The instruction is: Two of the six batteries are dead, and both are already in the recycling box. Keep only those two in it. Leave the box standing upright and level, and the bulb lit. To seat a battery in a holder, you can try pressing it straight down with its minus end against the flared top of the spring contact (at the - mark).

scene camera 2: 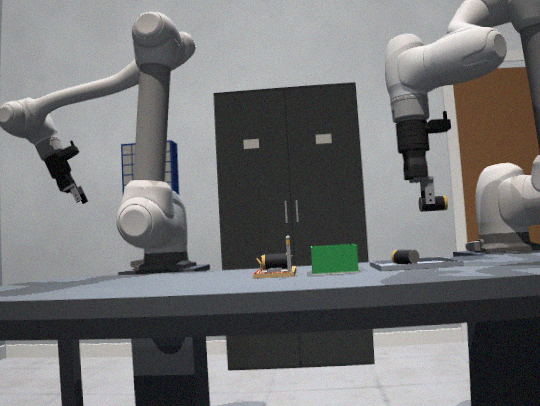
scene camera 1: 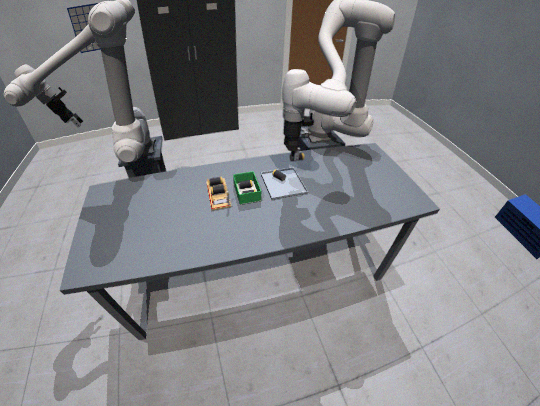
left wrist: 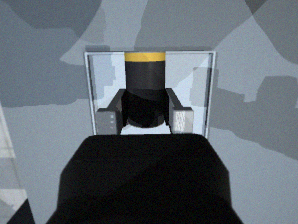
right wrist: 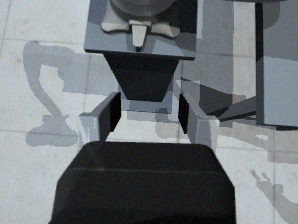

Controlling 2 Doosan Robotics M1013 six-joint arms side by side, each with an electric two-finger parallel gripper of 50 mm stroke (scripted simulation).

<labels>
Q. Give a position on a shallow tray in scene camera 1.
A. At 292, 185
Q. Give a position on a shallow tray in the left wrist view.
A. At 189, 73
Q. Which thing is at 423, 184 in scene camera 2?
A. My left gripper.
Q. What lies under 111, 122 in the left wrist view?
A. My left gripper.
</labels>
